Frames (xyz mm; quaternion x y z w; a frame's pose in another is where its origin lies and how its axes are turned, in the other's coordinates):
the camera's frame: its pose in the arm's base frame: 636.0 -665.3 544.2 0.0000 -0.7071 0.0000 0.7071
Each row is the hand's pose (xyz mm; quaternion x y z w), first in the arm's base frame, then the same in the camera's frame.
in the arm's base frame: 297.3 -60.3 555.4 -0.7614 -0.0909 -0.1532 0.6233
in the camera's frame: 11.2 605.0 338.7 -0.6467 0.3765 0.4301 0.5050
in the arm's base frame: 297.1 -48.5 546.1 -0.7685 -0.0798 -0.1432 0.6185
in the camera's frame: 1.9 616.8 338.9 -0.6447 0.3809 0.4422 0.4938
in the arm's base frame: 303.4 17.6 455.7 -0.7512 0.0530 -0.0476 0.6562
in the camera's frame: -88.5 682.9 332.6 -0.5648 0.5015 0.4975 0.4265
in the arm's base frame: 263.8 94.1 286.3 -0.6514 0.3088 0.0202 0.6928
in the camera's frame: -257.9 759.4 372.2 -0.4463 0.7082 0.4749 0.2715
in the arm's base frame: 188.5 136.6 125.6 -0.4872 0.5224 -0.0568 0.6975
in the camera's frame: -418.6 801.9 447.5 -0.3847 0.8626 0.3043 0.1238
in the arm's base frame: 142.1 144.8 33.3 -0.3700 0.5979 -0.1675 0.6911
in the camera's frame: -510.9 810.1 493.9 -0.3801 0.9114 0.1432 0.0659
